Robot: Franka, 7 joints.
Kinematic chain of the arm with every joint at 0, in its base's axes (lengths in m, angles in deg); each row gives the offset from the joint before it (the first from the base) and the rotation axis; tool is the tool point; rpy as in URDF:
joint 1: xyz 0 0 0.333 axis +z
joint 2: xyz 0 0 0 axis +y
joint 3: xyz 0 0 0.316 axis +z
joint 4: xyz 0.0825 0 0 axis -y
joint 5: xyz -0.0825 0 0.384 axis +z
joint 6: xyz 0 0 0 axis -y
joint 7: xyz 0.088 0 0 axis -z
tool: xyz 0 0 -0.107 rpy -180 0 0
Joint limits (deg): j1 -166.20..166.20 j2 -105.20..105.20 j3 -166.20..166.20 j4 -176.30..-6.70 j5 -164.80..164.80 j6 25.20..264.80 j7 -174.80..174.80
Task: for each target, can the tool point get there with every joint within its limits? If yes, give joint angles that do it. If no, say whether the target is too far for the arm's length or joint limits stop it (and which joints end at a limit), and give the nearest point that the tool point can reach.
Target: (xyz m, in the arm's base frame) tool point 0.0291 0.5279 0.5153
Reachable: yes | joints 21.15 -11.05 62.08 -135.81 -2.82 202.80 -107.64
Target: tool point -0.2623 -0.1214 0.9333
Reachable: yes | joints 114.66 -37.75 53.16 -88.63 -119.43 45.80 81.50
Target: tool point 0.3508 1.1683 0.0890
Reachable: no: too far | nearest point 0.2419 0.8057 0.1647 | short by 0.386 m
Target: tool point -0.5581 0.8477 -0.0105
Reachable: no: too far | nearest point -0.4469 0.6787 0.0580 | short by 0.214 m
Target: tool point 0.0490 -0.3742 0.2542
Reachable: yes | joints -34.12 11.02 -64.73 -145.33 -111.44 204.10 139.52
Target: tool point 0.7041 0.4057 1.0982
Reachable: no: too far | nearest point 0.5412 0.3118 0.9211 | short by 0.258 m
